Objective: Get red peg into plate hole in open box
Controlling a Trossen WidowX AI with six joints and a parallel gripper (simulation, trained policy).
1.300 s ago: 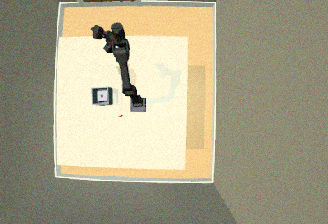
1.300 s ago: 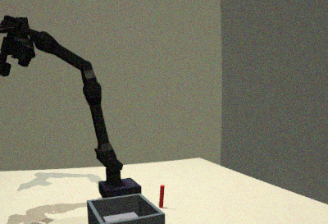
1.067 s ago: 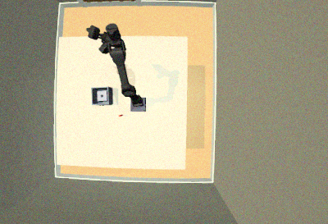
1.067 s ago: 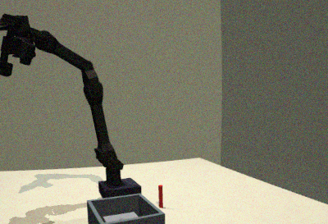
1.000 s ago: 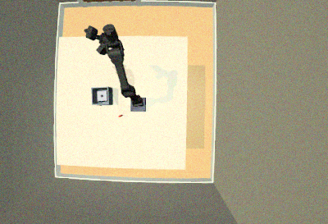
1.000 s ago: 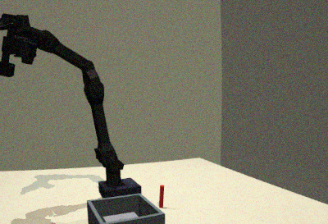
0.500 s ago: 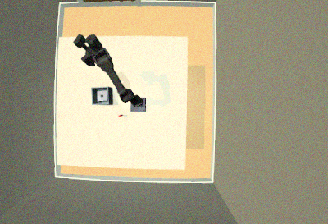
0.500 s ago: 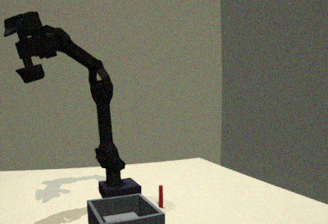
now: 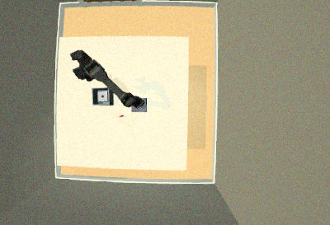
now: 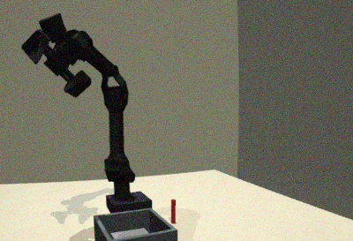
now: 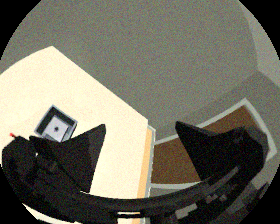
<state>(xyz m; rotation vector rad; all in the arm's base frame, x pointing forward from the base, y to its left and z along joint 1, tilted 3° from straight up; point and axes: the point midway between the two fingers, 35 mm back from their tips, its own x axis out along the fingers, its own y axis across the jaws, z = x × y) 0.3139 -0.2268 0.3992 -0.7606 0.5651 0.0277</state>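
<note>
The red peg is 15 cm behind my gripper tip, 36 cm to the left of it and 40 cm below it. The rest, counted from my gripper tip: light plate (2 cm ahead, 18 cm to the left, 39 cm below); dark-grey box (2 cm ahead, 18 cm to the left, 41 cm below).
</note>
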